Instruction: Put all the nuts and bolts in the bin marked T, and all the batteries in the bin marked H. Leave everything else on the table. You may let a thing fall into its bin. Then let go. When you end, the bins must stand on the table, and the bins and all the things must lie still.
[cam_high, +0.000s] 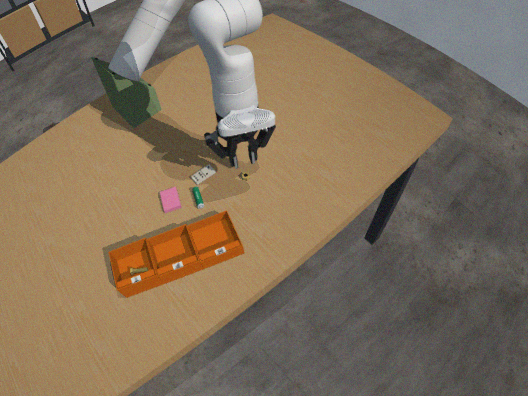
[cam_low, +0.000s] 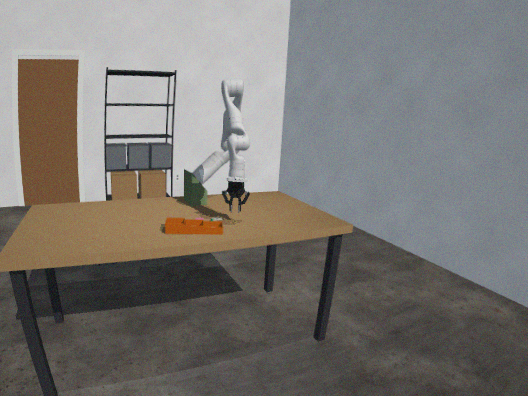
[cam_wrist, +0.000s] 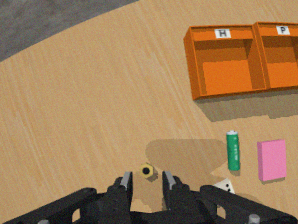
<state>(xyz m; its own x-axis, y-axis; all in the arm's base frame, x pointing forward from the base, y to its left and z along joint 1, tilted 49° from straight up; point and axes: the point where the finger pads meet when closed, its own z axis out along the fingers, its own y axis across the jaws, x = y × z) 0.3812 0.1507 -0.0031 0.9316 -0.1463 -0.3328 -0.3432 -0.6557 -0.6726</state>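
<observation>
My gripper is now 70 mm above the brass nut. The rest, counted from my hand: pink eraser (160 mm to the right, 70 mm below, 60 mm behind); then green battery (110 mm to the right, 60 mm below, 20 mm behind); then white domino (70 mm to the right, 70 mm below, 70 mm behind).
</observation>
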